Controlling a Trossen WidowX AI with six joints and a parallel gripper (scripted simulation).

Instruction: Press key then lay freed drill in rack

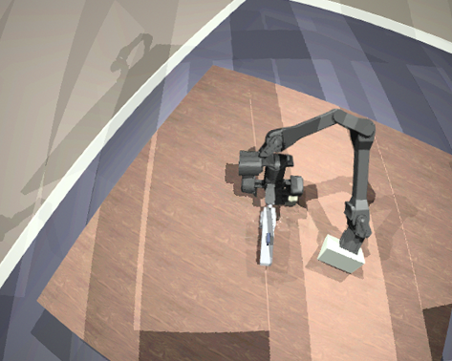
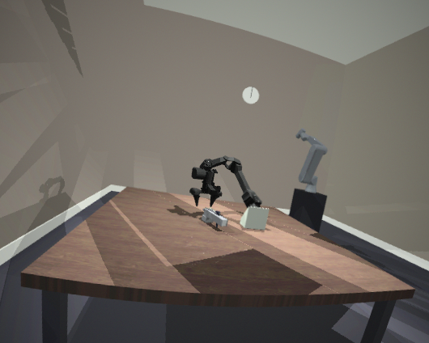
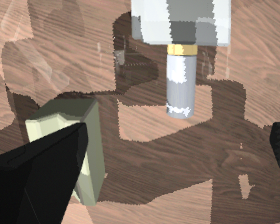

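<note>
My gripper tip is now 3 cm past the drill, 6 cm to the right of it and 2 cm above it. Also, from my gripper tip: rack 5 cm behind, 7 cm to the right, 5 cm below; key 6 cm behind, 14 cm to the left, 1 cm below.
</note>
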